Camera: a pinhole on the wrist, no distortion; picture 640 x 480 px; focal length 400.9 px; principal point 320.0 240.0 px. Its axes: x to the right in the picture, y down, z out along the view. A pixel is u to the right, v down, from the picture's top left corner.
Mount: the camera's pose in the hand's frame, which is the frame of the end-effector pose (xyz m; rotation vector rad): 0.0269 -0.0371 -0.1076 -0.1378 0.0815 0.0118
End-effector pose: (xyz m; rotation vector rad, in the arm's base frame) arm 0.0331 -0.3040 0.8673 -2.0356 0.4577 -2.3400
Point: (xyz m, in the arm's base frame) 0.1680 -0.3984 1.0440
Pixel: 481 270
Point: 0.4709 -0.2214 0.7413
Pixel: 82 103
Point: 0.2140 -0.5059 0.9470
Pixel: 358 385
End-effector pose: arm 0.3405 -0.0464 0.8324 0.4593 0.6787 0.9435
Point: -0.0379 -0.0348 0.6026
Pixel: behind the camera
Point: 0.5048 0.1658 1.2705
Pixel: 347 419
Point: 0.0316 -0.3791 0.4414
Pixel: behind the camera
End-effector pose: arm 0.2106 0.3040 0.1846 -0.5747 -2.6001 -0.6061
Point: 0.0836 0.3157 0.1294
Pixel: 403 119
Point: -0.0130 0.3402 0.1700
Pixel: 602 97
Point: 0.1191 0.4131 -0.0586
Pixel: 252 190
